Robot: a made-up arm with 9 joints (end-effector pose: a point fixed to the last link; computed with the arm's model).
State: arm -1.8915 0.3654 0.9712 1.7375 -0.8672 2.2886 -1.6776 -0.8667 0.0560
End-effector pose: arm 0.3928 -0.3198 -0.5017 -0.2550 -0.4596 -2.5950
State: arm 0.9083 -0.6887 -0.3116 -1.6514 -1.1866 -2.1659 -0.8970 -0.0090 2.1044
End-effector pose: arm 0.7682 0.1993 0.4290 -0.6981 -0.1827 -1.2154
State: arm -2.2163 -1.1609 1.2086 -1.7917 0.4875 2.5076 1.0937 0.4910 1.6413
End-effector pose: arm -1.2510 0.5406 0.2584 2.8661 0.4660 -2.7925
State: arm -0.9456 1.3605 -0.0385 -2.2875 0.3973 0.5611 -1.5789 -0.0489 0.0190
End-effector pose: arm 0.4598 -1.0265 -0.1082 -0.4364 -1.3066 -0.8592
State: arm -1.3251 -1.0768 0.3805 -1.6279 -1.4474 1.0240 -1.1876 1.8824 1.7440
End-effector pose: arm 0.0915 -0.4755 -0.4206 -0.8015 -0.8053 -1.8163
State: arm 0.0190 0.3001 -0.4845 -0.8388 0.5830 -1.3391 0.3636 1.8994 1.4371
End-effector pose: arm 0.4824 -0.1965 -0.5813 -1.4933 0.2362 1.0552
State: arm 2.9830 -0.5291 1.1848 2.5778 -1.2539 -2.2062 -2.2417 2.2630 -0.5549
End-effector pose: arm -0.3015 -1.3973 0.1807 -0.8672 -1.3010 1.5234
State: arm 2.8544 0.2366 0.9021 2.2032 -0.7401 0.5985 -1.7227 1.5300 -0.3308
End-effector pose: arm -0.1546 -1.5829 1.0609 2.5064 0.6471 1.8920
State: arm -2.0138 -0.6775 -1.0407 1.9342 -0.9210 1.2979 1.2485 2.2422 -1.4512
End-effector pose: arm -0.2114 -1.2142 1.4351 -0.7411 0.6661 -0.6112
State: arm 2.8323 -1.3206 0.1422 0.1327 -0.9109 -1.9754 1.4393 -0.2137 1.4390
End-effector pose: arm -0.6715 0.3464 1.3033 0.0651 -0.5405 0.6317
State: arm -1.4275 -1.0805 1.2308 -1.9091 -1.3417 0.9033 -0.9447 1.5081 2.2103
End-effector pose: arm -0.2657 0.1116 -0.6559 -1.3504 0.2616 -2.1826
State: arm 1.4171 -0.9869 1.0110 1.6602 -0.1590 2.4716 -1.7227 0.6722 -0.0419
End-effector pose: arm -0.7194 0.8560 1.6669 2.0688 0.7257 -0.3519
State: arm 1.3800 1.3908 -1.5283 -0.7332 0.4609 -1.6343 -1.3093 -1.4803 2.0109
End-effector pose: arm -0.7559 0.7159 0.0601 -0.7995 -0.1680 2.3540
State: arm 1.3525 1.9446 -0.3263 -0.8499 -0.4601 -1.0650 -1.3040 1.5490 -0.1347
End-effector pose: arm -0.2119 0.9055 0.5593 -1.4493 0.2308 -1.1985
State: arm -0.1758 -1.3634 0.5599 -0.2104 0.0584 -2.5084 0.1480 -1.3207 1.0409
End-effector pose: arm -0.8021 1.0402 -0.0991 -1.9582 -0.2932 -2.2832
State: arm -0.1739 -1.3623 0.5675 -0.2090 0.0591 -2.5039 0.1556 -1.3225 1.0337
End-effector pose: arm -0.8060 1.0468 -0.0883 -1.9713 -0.2932 -2.2705
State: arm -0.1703 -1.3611 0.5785 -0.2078 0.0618 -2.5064 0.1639 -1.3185 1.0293
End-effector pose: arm -0.8106 1.0590 -0.0712 -1.9904 -0.2879 -2.2594
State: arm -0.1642 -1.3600 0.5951 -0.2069 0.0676 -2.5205 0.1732 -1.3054 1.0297
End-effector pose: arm -0.8165 1.0794 -0.0440 -2.0189 -0.2746 -2.2520
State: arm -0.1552 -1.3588 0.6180 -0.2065 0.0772 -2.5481 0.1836 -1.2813 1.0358
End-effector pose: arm -0.8231 1.1091 -0.0044 -2.0581 -0.2517 -2.2495
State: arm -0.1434 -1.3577 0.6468 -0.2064 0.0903 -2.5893 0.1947 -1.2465 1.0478
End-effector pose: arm -0.8296 1.1462 0.0477 -2.1071 -0.2203 -2.2540
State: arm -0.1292 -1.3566 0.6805 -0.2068 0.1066 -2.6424 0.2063 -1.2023 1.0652
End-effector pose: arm -0.8346 1.1883 0.1116 -2.1647 -0.1823 -2.2663
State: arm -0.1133 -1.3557 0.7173 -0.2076 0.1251 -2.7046 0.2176 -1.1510 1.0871
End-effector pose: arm -0.8374 1.2315 0.1843 -2.2280 -0.1412 -2.2868
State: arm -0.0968 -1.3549 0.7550 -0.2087 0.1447 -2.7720 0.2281 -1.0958 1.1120
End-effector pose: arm -0.8371 1.2723 0.2614 -2.2938 -0.1010 -2.3148
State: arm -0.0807 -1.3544 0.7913 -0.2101 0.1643 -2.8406 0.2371 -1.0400 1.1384
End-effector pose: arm -0.8339 1.3080 0.3379 -2.3585 -0.0650 -2.3481
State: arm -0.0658 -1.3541 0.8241 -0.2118 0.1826 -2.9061 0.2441 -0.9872 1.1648
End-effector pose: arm -0.8284 1.3371 0.4088 -2.4184 -0.0356 -2.3841
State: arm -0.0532 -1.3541 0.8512 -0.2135 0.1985 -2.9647 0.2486 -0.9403 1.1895
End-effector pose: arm -0.8218 1.3591 0.4684 -2.4691 -0.0142 -2.4193
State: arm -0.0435 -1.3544 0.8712 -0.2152 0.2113 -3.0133 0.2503 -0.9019 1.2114
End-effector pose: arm -0.8154 1.3745 0.5134 -2.5078 -0.0004 -2.4510
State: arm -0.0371 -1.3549 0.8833 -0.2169 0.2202 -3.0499 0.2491 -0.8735 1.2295
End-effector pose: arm -0.8101 1.3843 0.5415 -2.5324 0.0067 -2.4768
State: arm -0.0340 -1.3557 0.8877 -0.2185 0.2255 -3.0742 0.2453 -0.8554 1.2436
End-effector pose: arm -0.8066 1.3894 0.5531 -2.5432 0.0086 -2.4961
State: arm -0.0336 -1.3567 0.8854 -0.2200 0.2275 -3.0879 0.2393 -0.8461 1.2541
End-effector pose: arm -0.8049 1.3909 0.5505 -2.5418 0.0070 -2.5095
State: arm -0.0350 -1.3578 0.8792 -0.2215 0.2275 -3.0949 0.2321 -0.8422 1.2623
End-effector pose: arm -0.8042 1.3902 0.5394 -2.5331 0.0036 -2.5191
